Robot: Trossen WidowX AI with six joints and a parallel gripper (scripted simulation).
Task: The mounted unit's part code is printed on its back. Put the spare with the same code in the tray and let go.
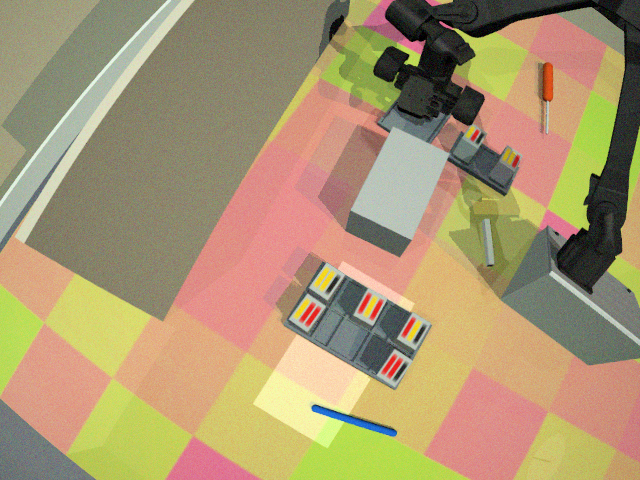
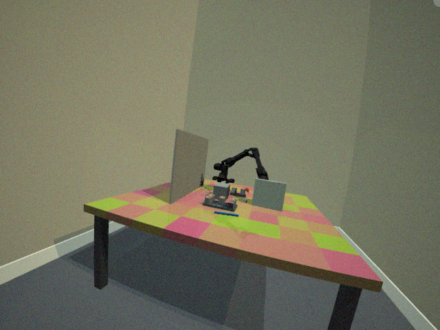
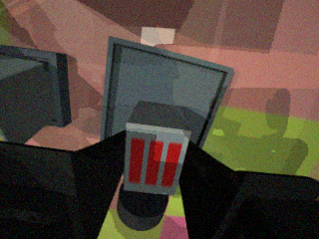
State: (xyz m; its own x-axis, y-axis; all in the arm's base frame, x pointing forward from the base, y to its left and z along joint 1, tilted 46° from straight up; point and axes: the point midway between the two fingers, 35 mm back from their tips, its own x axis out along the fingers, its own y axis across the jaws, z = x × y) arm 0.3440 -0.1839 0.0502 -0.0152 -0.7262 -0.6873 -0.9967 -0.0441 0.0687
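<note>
The spare is 2 cm above my gripper tip. From my gripper tip the other things lie so: grey tray: 2 cm below; then upright panel: 19 cm ahead, 22 cm to the left, 20 cm above; then blue stick: 21 cm behind, 50 cm to the left, 2 cm below.
</note>
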